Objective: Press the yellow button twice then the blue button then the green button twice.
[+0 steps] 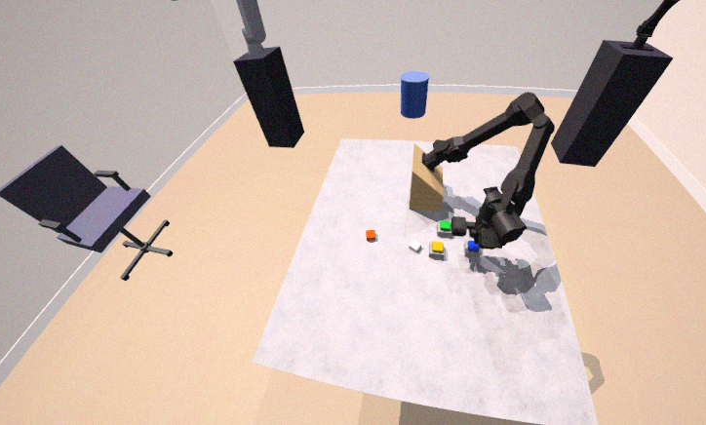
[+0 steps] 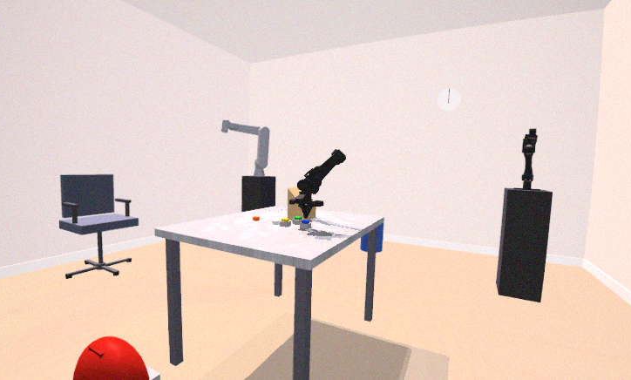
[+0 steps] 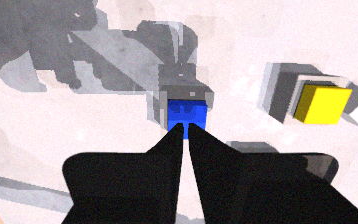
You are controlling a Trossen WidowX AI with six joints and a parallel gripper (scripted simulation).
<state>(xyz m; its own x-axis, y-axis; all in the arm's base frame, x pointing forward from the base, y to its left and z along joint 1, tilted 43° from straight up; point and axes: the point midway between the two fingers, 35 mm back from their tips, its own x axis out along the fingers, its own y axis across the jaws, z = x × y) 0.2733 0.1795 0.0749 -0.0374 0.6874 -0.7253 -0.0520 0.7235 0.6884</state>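
Now: the blue button 20 mm below my gripper tip. Also, from my gripper tip: yellow button (120 mm to the right, 20 mm below, 20 mm ahead); white block (190 mm to the right, 40 mm below, 10 mm ahead).
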